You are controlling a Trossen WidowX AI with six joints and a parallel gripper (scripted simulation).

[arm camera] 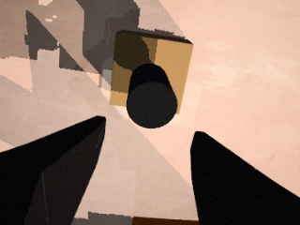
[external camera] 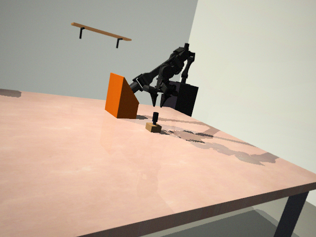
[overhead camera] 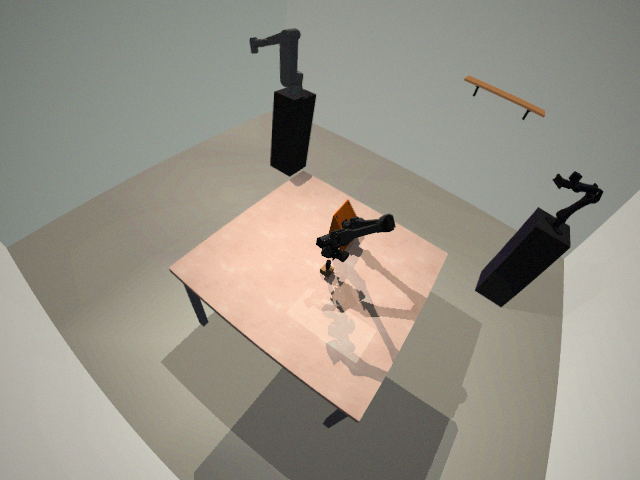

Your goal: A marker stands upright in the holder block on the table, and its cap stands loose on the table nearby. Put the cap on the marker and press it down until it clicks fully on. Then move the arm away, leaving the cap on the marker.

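Right now the dark cap is 5 cm below my gripper tip. The rest, counted from my gripper tip: tan holder block: 11 cm below.
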